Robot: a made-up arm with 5 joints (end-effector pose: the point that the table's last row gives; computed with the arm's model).
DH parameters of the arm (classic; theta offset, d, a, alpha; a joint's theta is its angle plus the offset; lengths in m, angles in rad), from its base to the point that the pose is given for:
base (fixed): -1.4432 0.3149 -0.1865 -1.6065
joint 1: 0 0.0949 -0.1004 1.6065
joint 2: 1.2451 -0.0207 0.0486 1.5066
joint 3: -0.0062 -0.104 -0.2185 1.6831
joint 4: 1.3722 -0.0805 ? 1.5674
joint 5: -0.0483 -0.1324 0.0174 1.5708
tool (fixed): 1.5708 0.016 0 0
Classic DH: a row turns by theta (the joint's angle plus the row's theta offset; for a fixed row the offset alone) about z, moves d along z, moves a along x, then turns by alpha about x.
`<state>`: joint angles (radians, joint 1 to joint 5).
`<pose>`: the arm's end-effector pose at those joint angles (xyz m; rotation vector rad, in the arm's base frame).
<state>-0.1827 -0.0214 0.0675 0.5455 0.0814</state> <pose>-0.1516 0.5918 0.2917 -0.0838 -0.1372 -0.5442</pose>
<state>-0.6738 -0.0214 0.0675 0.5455 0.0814</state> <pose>-0.1506 0.5296 0.0969 -0.5393 -0.3295 -0.4869</pose>
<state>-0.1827 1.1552 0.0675 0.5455 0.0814</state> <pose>-0.2937 0.2257 0.3552 -0.0750 0.0274 0.6213</pose>
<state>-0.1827 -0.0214 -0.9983 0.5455 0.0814</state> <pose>0.0836 0.5964 0.5264 -0.1450 0.9294 -0.7052</pose>
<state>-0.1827 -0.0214 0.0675 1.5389 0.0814</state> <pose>0.0068 0.5701 0.3099 -0.0150 -0.2099 -1.5335</pose>
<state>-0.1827 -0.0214 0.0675 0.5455 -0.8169</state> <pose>-0.1424 0.6089 0.2983 -0.9576 0.1172 -0.5719</pose>
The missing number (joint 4, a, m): -0.1227
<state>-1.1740 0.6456 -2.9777 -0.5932 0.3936</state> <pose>0.4440 0.3295 0.0025 0.2918 1.8865 -1.8373</pose>
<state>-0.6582 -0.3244 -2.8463 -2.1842 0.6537</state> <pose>0.2415 0.1235 0.3550 2.7401 0.4137 0.0697</pose>
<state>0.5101 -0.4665 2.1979 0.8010 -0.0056</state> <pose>0.2780 0.5423 0.1216 0.1546 -1.9397 -1.1114</pose>
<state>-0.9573 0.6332 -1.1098 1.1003 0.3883</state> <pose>-0.0293 0.5738 0.1244 -1.1710 0.3181 -0.9893</pose>
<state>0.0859 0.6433 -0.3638 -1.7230 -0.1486</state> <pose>-0.0776 0.1558 0.4688 0.3107 -0.0151 2.3098</pose>
